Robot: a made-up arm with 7 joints.
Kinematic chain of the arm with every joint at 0, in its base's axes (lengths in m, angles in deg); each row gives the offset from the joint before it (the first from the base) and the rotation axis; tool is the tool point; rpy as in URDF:
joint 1: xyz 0 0 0.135 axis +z
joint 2: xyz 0 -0.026 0.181 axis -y
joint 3: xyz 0 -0.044 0.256 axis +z
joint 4: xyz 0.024 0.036 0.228 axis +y
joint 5: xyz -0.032 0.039 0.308 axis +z
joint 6: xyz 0 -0.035 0.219 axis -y
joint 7: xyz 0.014 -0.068 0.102 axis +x
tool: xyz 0 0 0 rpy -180 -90 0
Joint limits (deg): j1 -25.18..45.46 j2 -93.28..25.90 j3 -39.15..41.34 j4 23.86..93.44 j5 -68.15..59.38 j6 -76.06..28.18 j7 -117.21..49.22
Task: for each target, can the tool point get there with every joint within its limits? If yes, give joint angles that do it. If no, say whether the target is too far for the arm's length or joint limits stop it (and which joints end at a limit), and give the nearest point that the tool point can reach.
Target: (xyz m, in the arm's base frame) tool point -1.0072 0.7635 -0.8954
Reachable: no: too far | nearest point -0.0335 0.5230 -0.1583 | short by 1.245 m
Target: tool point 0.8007 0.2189 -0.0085
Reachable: yes | joints 35.86 -71.35 -24.86 66.28 31.94 -47.92 0.65
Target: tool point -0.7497 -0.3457 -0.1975
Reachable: no: joint limits stop it (at a limit: joint 1, joint 2, joint 3, joint 4) | nearest point 0.1162 -0.4954 -0.1879 | short by 0.879 m
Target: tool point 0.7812 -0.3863 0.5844
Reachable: yes | joints -18.07 -32.96 -0.08 70.62 -30.15 -42.90 -3.32
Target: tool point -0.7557 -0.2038 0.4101
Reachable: no: joint limits stop it (at a limit: joint 1, joint 2, joint 3, joint 4, joint 6) | nearest point -0.0596 -0.4972 0.8918 | short by 0.896 m
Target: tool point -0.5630 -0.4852 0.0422
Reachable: no: joint limits stop it (at a limit: joint 1, joint 2, joint 3, joint 4) | nearest point 0.1195 -0.5143 -0.1474 | short by 0.709 m
